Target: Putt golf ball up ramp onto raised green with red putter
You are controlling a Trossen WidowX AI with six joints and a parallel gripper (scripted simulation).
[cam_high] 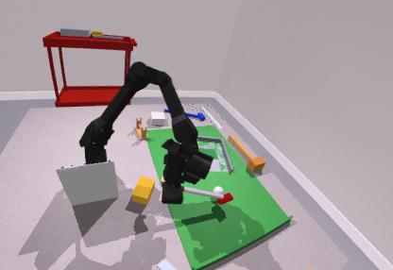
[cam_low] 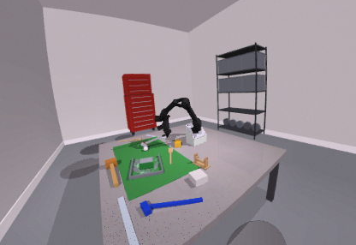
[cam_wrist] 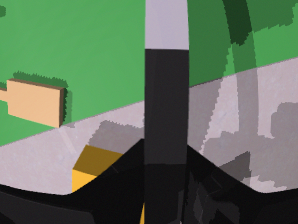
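The yellow block lies 8 cm behind my gripper tip, 6 cm to the left of it and 6 cm below it. Also, from my gripper tip: wooden stand (45 cm to the left, 6 cm behind, 5 cm below); then green mat (23 cm ahead, 13 cm to the left, 8 cm below); then white golf ball (22 cm ahead, 6 cm below).
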